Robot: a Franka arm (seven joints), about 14 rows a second.
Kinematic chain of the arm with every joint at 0, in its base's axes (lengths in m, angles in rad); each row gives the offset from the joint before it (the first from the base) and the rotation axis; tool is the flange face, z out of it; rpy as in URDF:
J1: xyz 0 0 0.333 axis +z
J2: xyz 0 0 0 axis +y
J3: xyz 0 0 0.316 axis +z
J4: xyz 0.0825 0 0 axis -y
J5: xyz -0.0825 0 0.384 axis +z
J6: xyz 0 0 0 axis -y
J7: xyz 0.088 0 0 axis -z
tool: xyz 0 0 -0.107 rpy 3.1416 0 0
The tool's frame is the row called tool.
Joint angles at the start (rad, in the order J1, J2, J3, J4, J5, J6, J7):
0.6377 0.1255 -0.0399 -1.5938 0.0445 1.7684 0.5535
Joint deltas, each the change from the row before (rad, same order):
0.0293 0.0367 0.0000 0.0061 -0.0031 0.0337 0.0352
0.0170 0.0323 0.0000 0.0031 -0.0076 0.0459 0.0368
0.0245 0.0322 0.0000 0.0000 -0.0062 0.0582 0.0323
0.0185 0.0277 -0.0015 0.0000 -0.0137 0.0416 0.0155
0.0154 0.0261 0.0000 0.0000 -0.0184 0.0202 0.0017
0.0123 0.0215 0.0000 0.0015 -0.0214 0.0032 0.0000
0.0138 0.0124 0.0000 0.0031 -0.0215 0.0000 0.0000
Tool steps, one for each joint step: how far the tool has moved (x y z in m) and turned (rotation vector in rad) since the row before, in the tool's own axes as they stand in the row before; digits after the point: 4 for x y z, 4 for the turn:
-0.0002 -0.0204 0.0176 -0.0016 0.0035 0.0063
0.0033 -0.0139 0.0152 0.0028 0.0178 0.0187
-0.0004 -0.0182 0.0160 0.0109 0.0237 0.0066
-0.0004 -0.0125 0.0147 -0.0015 0.0187 -0.0061
-0.0023 -0.0098 0.0156 -0.0165 0.0058 -0.0208
-0.0027 -0.0069 0.0133 -0.0253 -0.0008 -0.0212
-0.0038 -0.0073 0.0065 -0.0202 0.0051 -0.0226

